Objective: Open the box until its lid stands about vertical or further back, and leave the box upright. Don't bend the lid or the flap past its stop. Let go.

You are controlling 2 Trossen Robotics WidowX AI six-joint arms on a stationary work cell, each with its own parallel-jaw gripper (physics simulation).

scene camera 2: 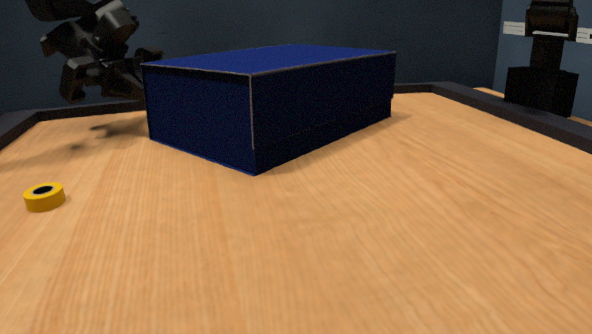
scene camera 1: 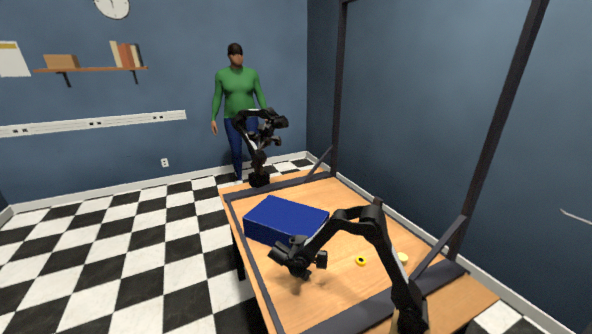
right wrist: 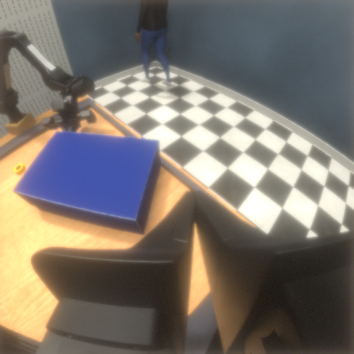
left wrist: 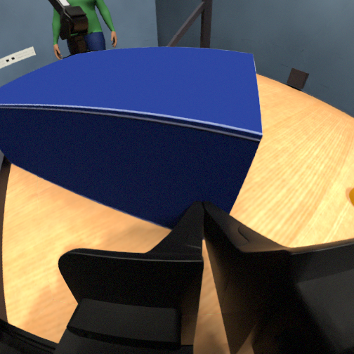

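Seen in the pictures: left gripper, fingertip midpoint: (scene camera 2: 154, 99); right gripper, fingertip midpoint: (scene camera 1: 258, 150); left arm's base at its link origin: (scene camera 1: 410, 327); right arm's base at its link origin: (scene camera 2: 543, 70) (scene camera 1: 258, 173).
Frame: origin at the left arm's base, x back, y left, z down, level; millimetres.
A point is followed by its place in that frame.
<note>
The blue box (scene camera 1: 285, 215) {x -557, y -212, z -55 mm} (scene camera 2: 320, 100) {x -514, y -333, z -7 mm} (left wrist: 125, 155) (right wrist: 85, 200) stands upright on the table. Its lid (scene camera 1: 287, 212) {x -561, y -236, z -55 mm} (scene camera 2: 270, 60) {x -491, y -270, z -55 mm} (left wrist: 150, 85) (right wrist: 95, 170) lies flat and closed. In scene camera 2, the flap (scene camera 2: 325, 92) {x -525, y -333, z -16 mm} hangs down over the long side facing that camera. My left gripper (scene camera 1: 307, 275) (left wrist: 200, 207) is shut and empty, low over the table beside the box's near end in scene camera 1; whether it touches the box I cannot tell. My right gripper (right wrist: 192, 197) is shut and empty, raised at the far end, well away from the box.
A yellow ring (scene camera 1: 357, 261) {x -214, y -206, z 43 mm} (scene camera 2: 45, 202) {x -199, y -240, z 47 mm} (left wrist: 352, 196) lies on the wooden table (scene camera 1: 340, 280) {x -245, y -99, z 57 mm} (scene camera 2: 300, 250) {x -319, y -466, z 57 mm}, with a pale yellow round thing (scene camera 1: 402, 258) {x -59, y -292, z 26 mm} farther right in scene camera 1. Dark frame rails (scene camera 1: 257, 280) {x -506, y 67, z 39 mm} edge the table. A person (scene camera 1: 237, 95) stands behind the far end.
</note>
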